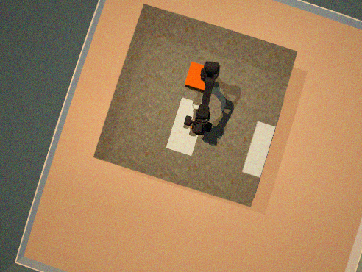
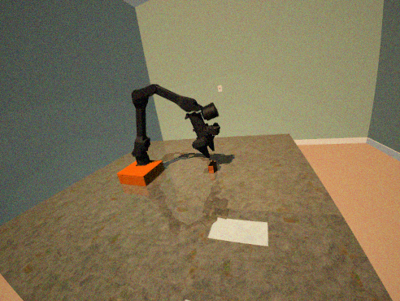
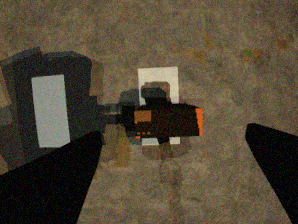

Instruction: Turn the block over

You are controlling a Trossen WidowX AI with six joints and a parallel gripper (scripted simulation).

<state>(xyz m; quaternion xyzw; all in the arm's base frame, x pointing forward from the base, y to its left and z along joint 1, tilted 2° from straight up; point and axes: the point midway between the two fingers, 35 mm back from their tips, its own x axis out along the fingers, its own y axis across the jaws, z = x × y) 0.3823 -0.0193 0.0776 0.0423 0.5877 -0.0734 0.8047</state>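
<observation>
Right now the block is 1 cm behind my gripper tip and 7 cm below it.
</observation>
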